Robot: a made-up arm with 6 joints.
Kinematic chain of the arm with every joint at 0, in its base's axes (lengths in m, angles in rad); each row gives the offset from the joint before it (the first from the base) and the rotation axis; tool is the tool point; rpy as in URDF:
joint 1: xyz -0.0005 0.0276 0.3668 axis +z
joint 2: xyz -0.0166 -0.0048 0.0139 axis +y
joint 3: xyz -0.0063 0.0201 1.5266 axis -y
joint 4: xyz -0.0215 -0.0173 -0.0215 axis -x
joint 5: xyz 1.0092 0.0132 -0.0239 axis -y
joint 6: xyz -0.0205 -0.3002 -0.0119 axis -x
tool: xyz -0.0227 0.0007 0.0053 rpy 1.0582 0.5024 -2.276
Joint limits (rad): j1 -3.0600..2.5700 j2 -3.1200..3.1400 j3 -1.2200..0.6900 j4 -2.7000..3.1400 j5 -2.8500..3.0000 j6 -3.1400..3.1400
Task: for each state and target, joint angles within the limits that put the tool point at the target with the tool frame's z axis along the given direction. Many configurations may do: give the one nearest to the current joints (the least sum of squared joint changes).
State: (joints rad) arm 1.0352 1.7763 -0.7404 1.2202 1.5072 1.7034
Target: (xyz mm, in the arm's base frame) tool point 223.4 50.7 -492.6 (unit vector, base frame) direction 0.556 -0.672 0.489
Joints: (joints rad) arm 0.7506 2.2329 -1.2039 1.3339 1.1967 1.9900
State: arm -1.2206 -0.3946 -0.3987 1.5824 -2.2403 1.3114
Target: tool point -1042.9 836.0 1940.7 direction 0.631 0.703 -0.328
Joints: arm -0.7017 -1.1960 -0.0004 1.3067 -1.7273 1.6742
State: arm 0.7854 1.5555 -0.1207 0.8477 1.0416 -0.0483
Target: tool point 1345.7 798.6 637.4 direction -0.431 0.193 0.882
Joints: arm 0.6797 0.7834 -0.4089 0.7022 0.1818 -0.3032
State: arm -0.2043 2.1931 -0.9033 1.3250 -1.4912 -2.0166
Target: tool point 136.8 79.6 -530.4 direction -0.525 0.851 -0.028
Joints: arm -0.1475 2.2803 -1.1980 1.7547 -1.7801 -1.4378
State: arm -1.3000 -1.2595 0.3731 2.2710 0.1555 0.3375
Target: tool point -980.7 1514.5 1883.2 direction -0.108 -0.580 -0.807
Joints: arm -0.9017 -1.1712 0.5351 2.3145 0.4954 0.3309
